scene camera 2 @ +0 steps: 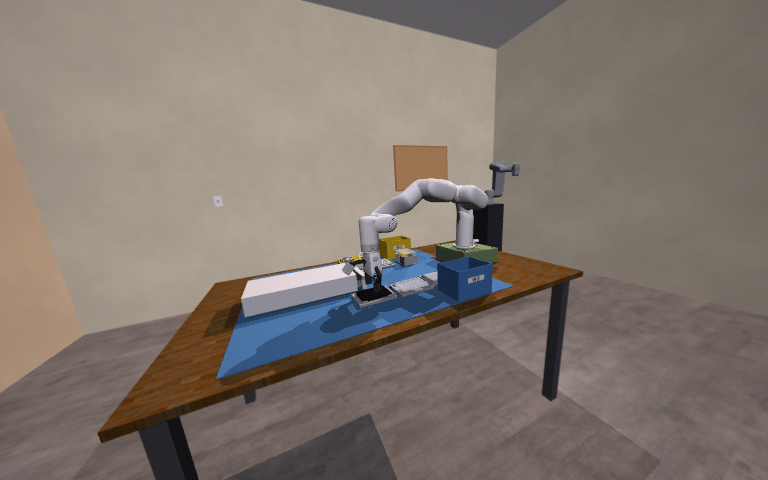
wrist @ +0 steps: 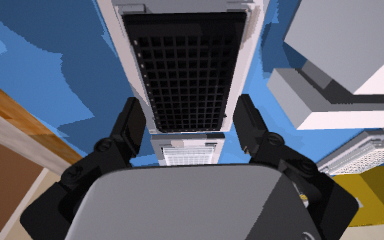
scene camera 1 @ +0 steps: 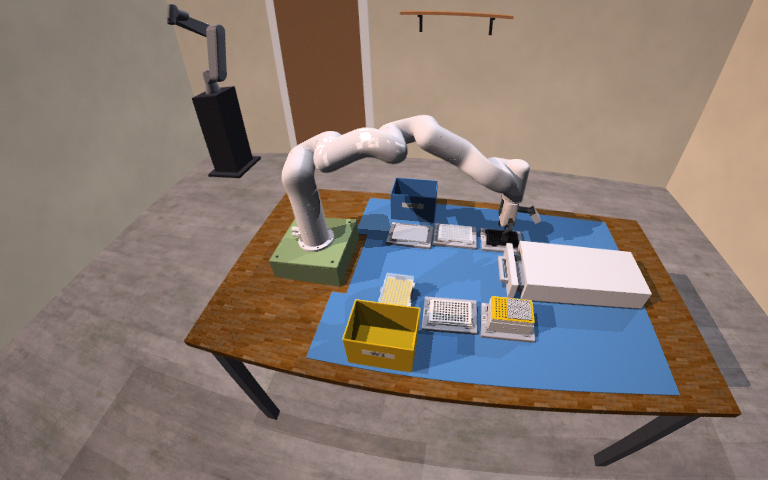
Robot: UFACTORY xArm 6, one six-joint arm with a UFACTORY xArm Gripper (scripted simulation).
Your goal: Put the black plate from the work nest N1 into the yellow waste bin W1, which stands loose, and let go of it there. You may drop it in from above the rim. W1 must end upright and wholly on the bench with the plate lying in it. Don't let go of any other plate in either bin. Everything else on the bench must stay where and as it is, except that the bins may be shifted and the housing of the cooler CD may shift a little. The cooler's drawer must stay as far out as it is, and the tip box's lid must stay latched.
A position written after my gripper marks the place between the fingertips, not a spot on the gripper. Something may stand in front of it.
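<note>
The wrist view shows a black plate [wrist: 187,62], a white cooler [wrist: 337,44] and my gripper [wrist: 189,107]. Visible in scene camera 1: a yellow bin W1 [scene camera 1: 370,322], the white cooler [scene camera 1: 553,273], a blue bin [scene camera 1: 403,207] and my gripper [scene camera 1: 503,233]. Scene camera 2 shows my gripper [scene camera 2: 373,287], the blue bin [scene camera 2: 463,278] and the cooler [scene camera 2: 265,295].
</note>
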